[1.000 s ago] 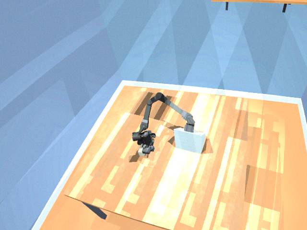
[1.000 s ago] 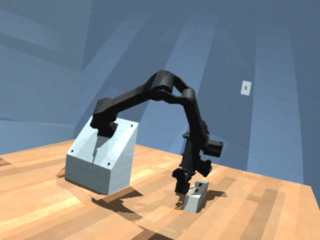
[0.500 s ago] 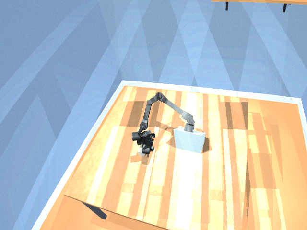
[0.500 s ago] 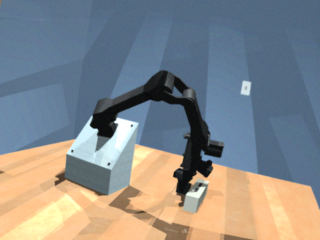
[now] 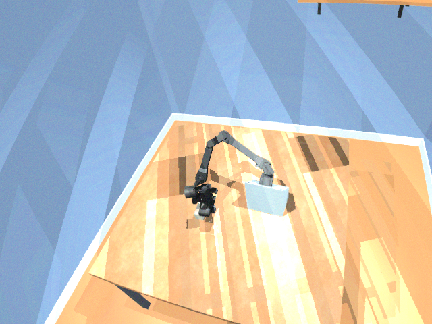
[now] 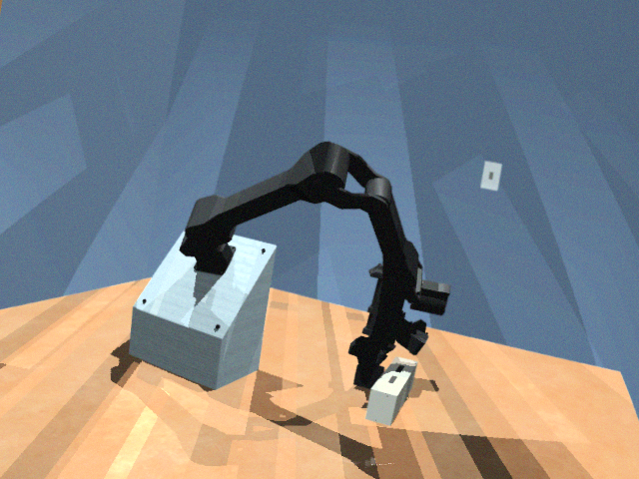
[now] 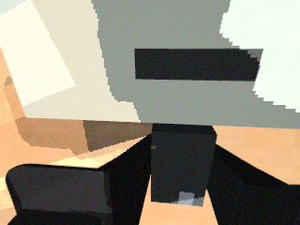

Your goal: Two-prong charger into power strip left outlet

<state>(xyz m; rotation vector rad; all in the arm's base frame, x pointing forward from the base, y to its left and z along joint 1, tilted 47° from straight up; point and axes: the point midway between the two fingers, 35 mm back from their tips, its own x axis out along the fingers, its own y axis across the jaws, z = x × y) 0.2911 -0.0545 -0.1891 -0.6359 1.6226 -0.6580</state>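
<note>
The two-prong charger is 2 cm ahead of my gripper tip and 1 cm above it.
</note>
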